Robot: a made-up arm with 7 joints.
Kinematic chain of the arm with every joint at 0, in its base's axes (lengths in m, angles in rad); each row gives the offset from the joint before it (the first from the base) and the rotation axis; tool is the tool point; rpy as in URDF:
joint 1: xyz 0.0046 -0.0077 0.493 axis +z
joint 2: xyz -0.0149 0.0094 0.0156 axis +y
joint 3: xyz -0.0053 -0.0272 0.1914 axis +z
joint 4: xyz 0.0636 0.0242 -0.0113 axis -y
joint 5: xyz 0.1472 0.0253 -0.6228 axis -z
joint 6: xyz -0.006 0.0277 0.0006 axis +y
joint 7: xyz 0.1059 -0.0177 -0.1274 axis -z
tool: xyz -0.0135 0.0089 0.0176 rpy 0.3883 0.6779 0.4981
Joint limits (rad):
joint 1: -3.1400..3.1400
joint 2: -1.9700..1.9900
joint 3: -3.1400..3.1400
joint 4: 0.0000..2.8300
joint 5: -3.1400..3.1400
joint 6: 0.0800..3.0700
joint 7: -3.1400..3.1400
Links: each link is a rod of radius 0.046 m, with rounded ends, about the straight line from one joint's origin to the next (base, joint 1, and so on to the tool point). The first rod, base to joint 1, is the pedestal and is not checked.
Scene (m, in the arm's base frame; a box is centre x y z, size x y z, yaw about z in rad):
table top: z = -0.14
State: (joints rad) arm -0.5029 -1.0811 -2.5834 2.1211 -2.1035 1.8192 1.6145
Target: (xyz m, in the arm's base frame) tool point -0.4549 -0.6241 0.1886
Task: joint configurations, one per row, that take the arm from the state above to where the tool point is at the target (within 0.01 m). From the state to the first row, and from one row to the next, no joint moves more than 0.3 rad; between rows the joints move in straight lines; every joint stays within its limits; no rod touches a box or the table.
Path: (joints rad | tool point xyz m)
1: -0.3269 -1.1020 -2.4257 1.9039 -2.0329 1.9026 1.5999 | -0.8697 -0.1121 0.2728
2: -0.1510 -1.1228 -2.2681 1.6868 -1.9624 1.9860 1.5852 | -0.7135 -0.4100 0.2084
3: 0.0250 -1.1437 -2.1104 1.4696 -1.8918 2.0694 1.5706 | -0.4549 -0.6241 0.1886

